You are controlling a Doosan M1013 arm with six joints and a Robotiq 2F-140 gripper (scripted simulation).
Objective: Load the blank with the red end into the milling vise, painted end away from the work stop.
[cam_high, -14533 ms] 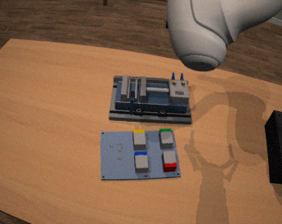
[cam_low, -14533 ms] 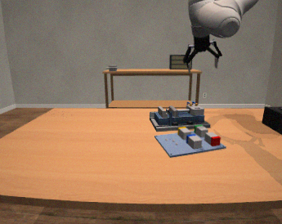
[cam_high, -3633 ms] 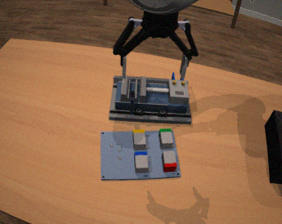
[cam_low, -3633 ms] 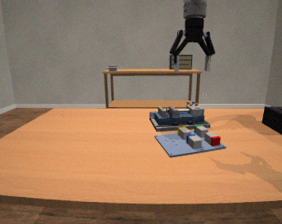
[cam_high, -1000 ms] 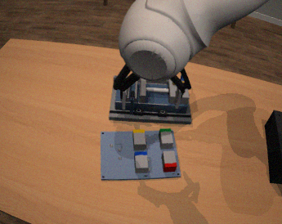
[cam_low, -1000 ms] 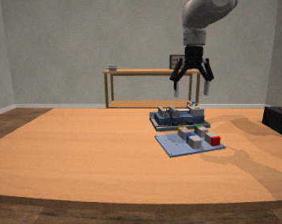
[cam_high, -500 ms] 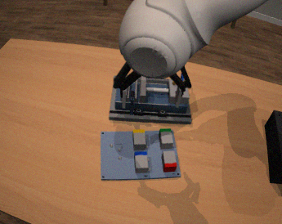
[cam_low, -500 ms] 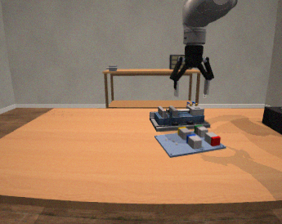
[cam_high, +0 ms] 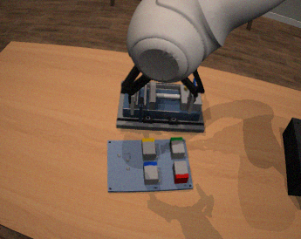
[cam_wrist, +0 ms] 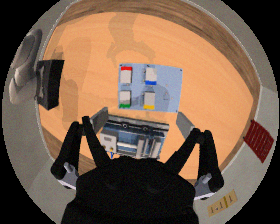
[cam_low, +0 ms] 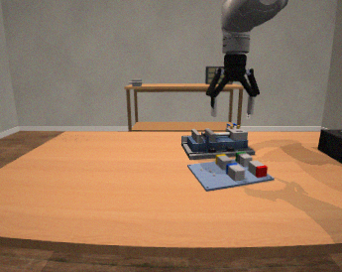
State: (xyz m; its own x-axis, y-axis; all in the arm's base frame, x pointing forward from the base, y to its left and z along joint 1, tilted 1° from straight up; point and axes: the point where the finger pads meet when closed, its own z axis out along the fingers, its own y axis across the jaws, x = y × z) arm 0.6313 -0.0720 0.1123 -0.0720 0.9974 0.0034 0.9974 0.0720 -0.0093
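The yellow-ended blank lies 20 mm ahead of my hand, 10 mm to the right of it and 190 mm below it. From my hand the other things lie so: green-ended blank: 70 mm behind, 10 mm to the right, 190 mm below; then fixed jaw: 80 mm ahead, 190 mm to the right, 140 mm below; then blue-ended blank: 10 mm ahead, 80 mm to the left, 190 mm below.
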